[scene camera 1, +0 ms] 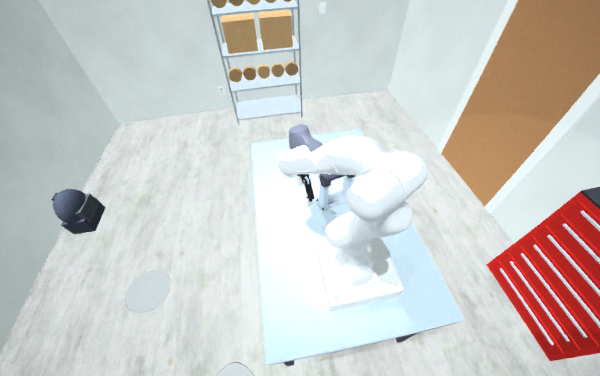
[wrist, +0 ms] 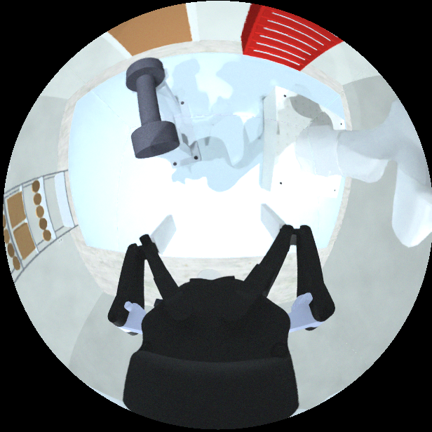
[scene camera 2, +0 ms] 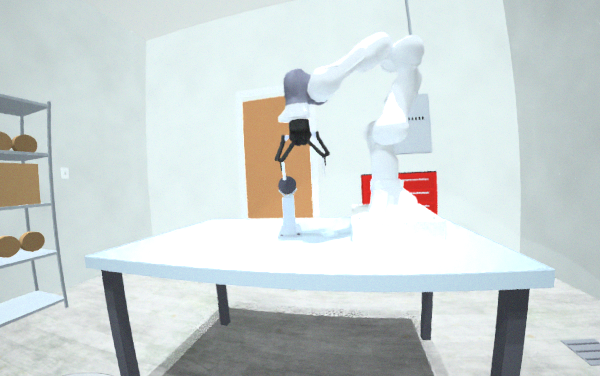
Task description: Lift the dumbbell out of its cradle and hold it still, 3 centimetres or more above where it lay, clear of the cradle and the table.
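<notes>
The dark grey dumbbell (scene camera 1: 326,180) (scene camera 2: 287,185) (wrist: 148,105) lies level across the top of its pale upright cradle (scene camera 1: 324,199) (scene camera 2: 289,215), raised above the table (scene camera 1: 285,310) (scene camera 2: 320,280) (wrist: 95,150). In the wrist view it is at the upper left, with both heads and the bar showing. My gripper (scene camera 2: 303,167) (wrist: 216,217) is wide open and empty, fingers pointing down. It is above the dumbbell's height and off to its side, not around the bar. In camera 2's view one finger shows above the dumbbell's near head. The arm partly hides the dumbbell in camera 1's view.
The arm's white base block (scene camera 1: 365,295) (wrist: 270,145) stands on the same table, beyond the cradle. A metal shelf rack (scene camera 2: 51,150) stands off the table's far end. A red cabinet (scene camera 1: 545,280) (scene camera 2: 366,187) (wrist: 248,35) stands away from the table.
</notes>
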